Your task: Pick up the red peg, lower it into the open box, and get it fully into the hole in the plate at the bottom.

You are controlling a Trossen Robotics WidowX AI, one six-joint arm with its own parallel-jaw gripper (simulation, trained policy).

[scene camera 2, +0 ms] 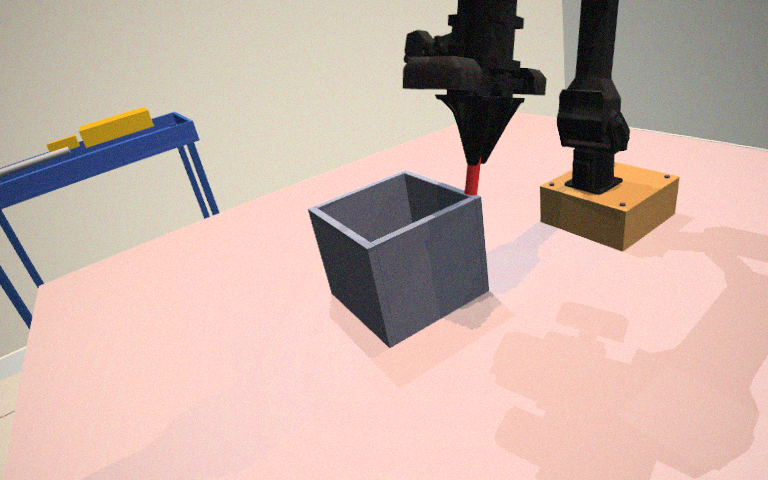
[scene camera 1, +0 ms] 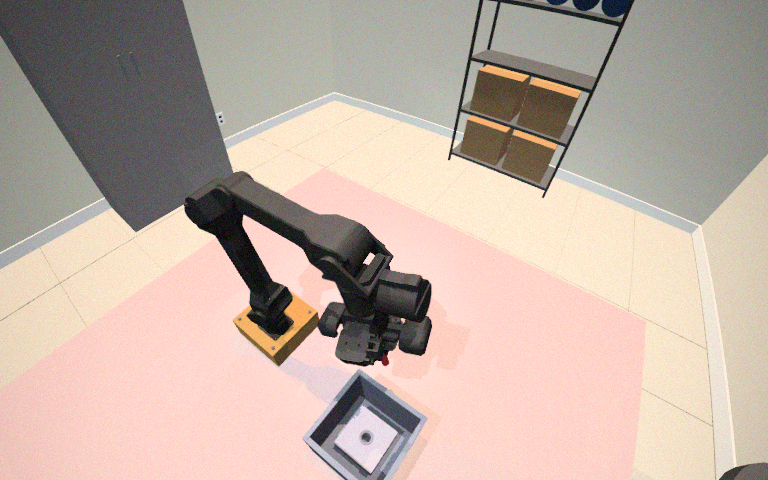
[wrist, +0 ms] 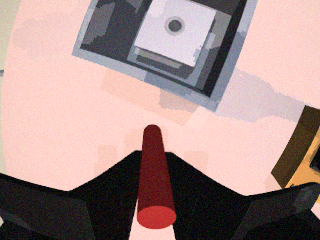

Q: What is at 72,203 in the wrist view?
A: My gripper.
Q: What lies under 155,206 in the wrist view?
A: A red peg.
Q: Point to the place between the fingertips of my gripper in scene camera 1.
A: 383,352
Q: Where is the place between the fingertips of my gripper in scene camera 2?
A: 476,164
